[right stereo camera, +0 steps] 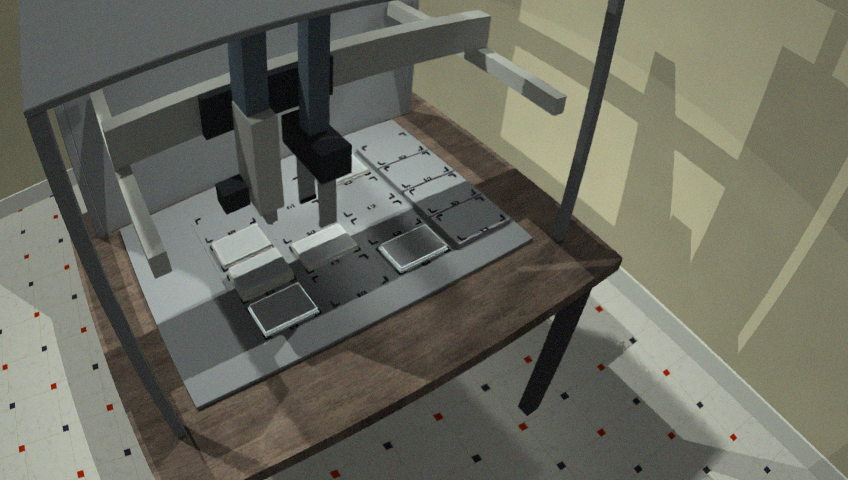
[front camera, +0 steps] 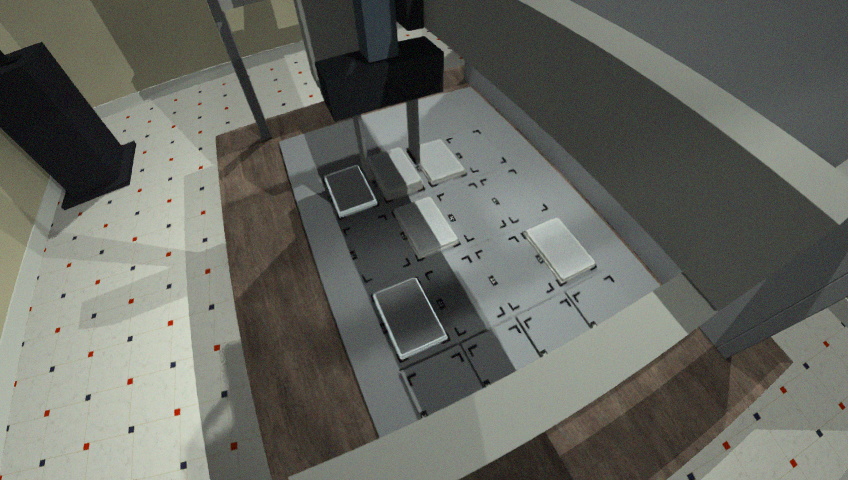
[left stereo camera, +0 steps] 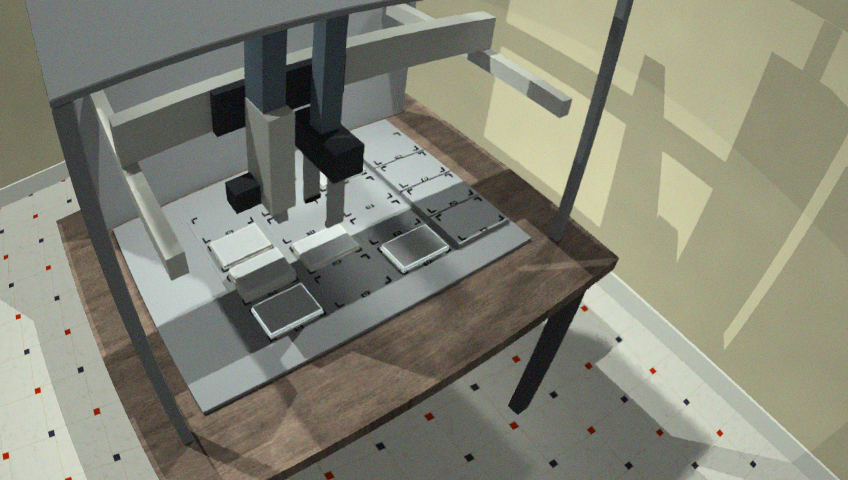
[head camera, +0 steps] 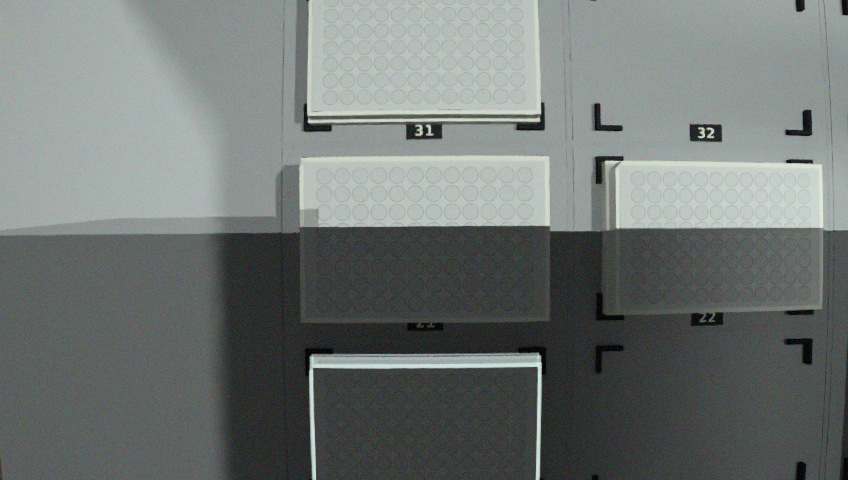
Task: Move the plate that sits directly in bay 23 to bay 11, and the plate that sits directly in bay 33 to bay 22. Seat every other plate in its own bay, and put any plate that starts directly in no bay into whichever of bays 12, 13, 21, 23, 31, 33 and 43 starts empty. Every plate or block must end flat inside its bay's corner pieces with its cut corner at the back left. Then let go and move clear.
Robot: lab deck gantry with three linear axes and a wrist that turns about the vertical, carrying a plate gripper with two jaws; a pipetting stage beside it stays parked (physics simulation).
In view: the gripper [front camera: 391, 165], a clear-edged plate [head camera: 455, 408], a clear-edged plate [front camera: 412, 324], a grey rear wall [front camera: 781, 66], a bay 12 [head camera: 734, 398] and a bay 22 [head camera: 587, 194].
The gripper is seen too in the right stereo camera view [right stereo camera: 317, 211] and in the left stereo camera view [left stereo camera: 322, 211]. The grey rear wall is seen too in the right stereo camera view [right stereo camera: 172, 175] and in the left stereo camera view [left stereo camera: 171, 174].
